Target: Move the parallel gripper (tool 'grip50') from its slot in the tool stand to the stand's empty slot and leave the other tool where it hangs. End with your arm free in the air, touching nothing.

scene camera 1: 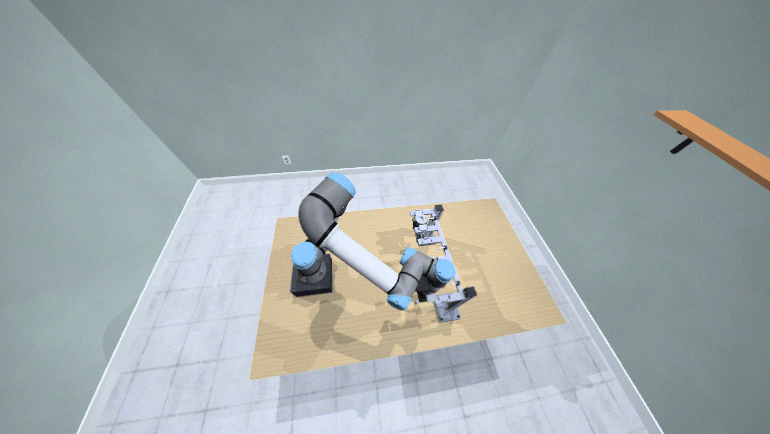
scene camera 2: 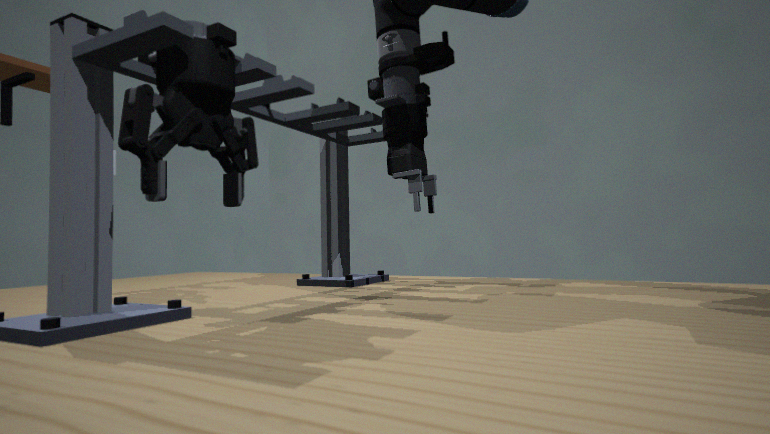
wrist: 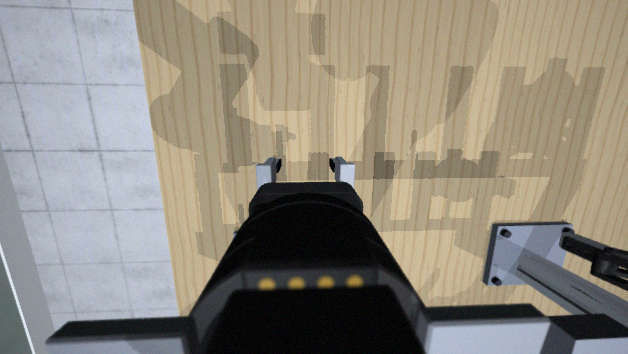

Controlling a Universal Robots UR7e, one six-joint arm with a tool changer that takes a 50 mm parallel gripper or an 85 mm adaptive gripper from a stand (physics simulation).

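Frame: origin at the arm's base, x ahead, y left, z up, level; centimetres.
Seen in the pictures: hand at its tool point: (scene camera 2: pixel 402 100); arm's base at its link origin: (scene camera 1: pixel 312 270).
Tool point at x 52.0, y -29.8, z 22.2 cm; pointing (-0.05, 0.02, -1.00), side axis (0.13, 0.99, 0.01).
Note:
Offsets run from my tool point to a thing's top centre. "spot": to the spot under its first point. Level surfaces: height alone.
The tool stand (scene camera 1: pixel 448 318) (scene camera 2: pixel 80 177) (wrist: pixel 545 240) carries forked slots on a crossbeam. The adaptive gripper (scene camera 1: pixel 420 219) (scene camera 2: pixel 196 70) hangs in the slot at one end; part of its finger linkage shows at the right edge of the wrist view. The middle slot's prong @[spot: dz -4.8, dx +8.6, dy +24.1 cm] (scene camera 2: pixel 277 92) bears no tool. My parallel gripper (scene camera 2: pixel 423 200) (wrist: pixel 305 165) is under my wrist, upright, at the other end slot, with its plate close to the prong tips. Its fingers are apart with nothing between them. Whether the plate rests on the prongs is hidden.
My forearm (scene camera 1: pixel 361 258) reaches across the wooden table @[dz -31.8 cm] (scene camera 1: pixel 517 269) from the arm's base (scene camera 1: pixel 311 285). The stand's second post @[spot: dz -17.8, dx +16.0, dy -4.9 cm] (scene camera 2: pixel 334 210) stands behind my gripper's slot. An orange shelf (scene camera 1: pixel 717 142) is on the wall at the right.

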